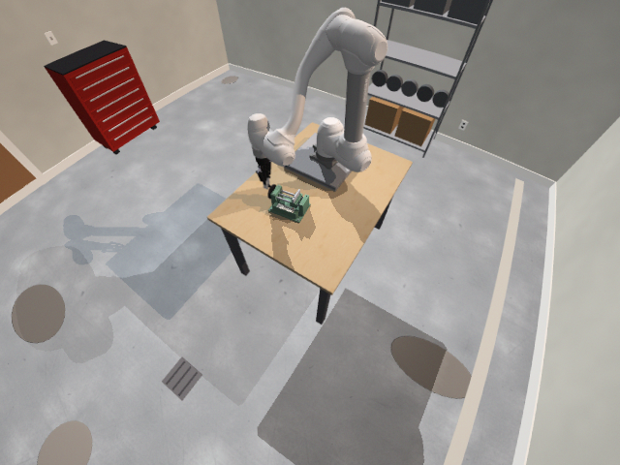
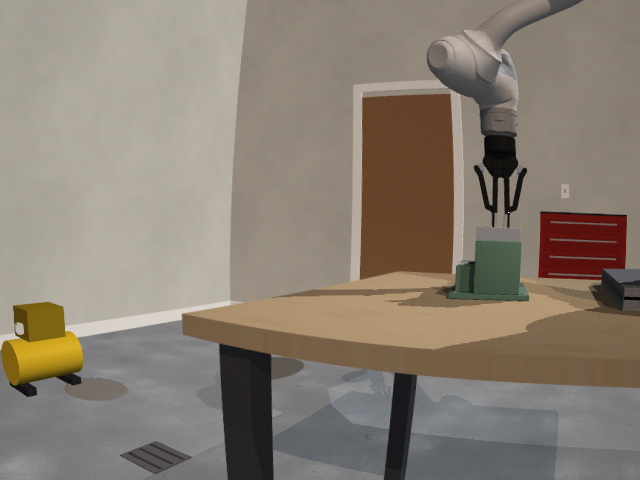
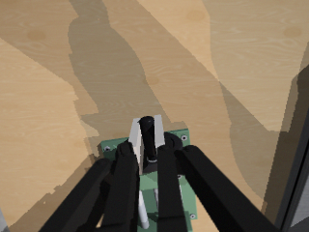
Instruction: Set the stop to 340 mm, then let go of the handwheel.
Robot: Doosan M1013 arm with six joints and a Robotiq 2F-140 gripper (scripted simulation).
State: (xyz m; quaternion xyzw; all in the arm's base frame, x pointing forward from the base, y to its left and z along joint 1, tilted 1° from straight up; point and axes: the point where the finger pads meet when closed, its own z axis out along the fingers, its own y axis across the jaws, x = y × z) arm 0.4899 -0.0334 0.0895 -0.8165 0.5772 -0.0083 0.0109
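My gripper is now 180 mm to the right of the grey stop block, 50 mm past it and 30 mm above it. Round my hand: black handwheel handle (20 mm below, 10 mm to the left).
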